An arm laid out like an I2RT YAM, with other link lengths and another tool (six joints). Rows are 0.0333 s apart.
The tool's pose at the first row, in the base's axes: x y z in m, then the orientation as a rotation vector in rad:
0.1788, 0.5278, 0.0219, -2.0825, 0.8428, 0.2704
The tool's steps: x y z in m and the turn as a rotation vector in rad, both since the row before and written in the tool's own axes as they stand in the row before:
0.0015, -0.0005, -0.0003, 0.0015, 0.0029, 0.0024
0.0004, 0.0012, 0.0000, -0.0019, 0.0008, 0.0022
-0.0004, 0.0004, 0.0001, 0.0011, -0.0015, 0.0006
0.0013, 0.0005, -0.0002, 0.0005, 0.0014, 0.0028
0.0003, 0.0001, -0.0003, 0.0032, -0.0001, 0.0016
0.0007, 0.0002, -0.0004, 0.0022, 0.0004, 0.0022
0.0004, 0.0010, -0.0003, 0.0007, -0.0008, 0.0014
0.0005, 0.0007, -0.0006, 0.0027, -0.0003, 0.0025
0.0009, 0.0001, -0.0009, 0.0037, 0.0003, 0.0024
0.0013, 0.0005, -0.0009, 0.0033, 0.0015, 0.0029
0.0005, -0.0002, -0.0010, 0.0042, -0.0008, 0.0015
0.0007, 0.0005, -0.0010, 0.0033, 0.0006, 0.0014
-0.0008, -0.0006, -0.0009, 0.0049, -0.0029, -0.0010
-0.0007, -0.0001, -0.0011, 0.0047, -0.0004, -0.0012
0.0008, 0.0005, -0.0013, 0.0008, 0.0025, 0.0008
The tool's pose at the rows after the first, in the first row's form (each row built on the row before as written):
0.1802, 0.5271, 0.0217, -2.0811, 0.8470, 0.2680
0.1797, 0.5264, 0.0208, -2.0823, 0.8499, 0.2693
0.1791, 0.5265, 0.0207, -2.0806, 0.8496, 0.2706
0.1797, 0.5255, 0.0199, -2.0795, 0.8534, 0.2704
0.1798, 0.5251, 0.0199, -2.0759, 0.8549, 0.2698
0.1801, 0.5244, 0.0197, -2.0732, 0.8574, 0.2695
0.1797, 0.5236, 0.0191, -2.0718, 0.8584, 0.2707
0.1795, 0.5226, 0.0188, -2.0683, 0.8608, 0.2711
0.1800, 0.5214, 0.0189, -2.0641, 0.8634, 0.2703
0.1805, 0.5199, 0.0185, -2.0604, 0.8673, 0.2688
0.1809, 0.5190, 0.0190, -2.0557, 0.8683, 0.2684
0.1810, 0.5177, 0.0189, -2.0523, 0.8700, 0.2670
0.1807, 0.5176, 0.0202, -2.0473, 0.8670, 0.2670
0.1801, 0.5171, 0.0213, -2.0433, 0.8654, 0.2645
0.1802, 0.5155, 0.0214, -2.0430, 0.8677, 0.2621

